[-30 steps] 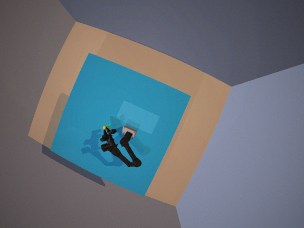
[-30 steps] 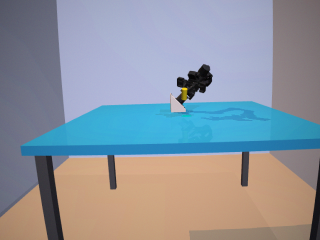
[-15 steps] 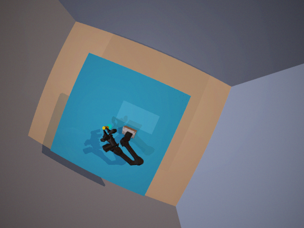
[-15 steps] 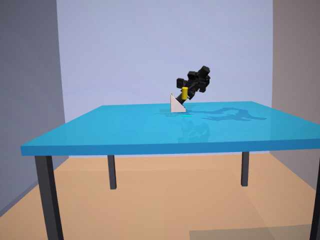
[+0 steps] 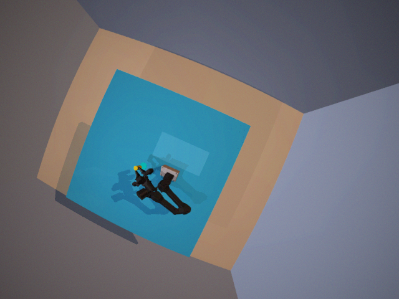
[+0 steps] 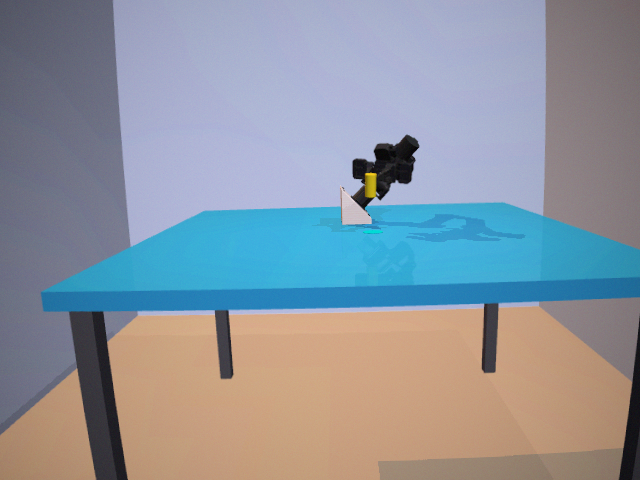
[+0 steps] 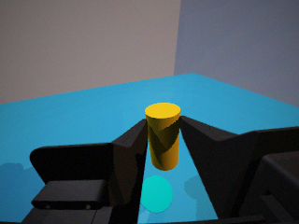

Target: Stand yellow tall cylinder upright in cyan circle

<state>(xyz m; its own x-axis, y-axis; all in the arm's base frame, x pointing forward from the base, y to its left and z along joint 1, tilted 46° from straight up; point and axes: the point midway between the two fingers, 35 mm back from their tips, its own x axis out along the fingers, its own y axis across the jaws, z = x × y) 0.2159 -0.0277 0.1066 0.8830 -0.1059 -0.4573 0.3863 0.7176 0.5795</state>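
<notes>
The cyan circle lies 160 mm below my gripper tip. The rest, counted from my gripper tip: yellow cylinder: 20 mm below.
</notes>
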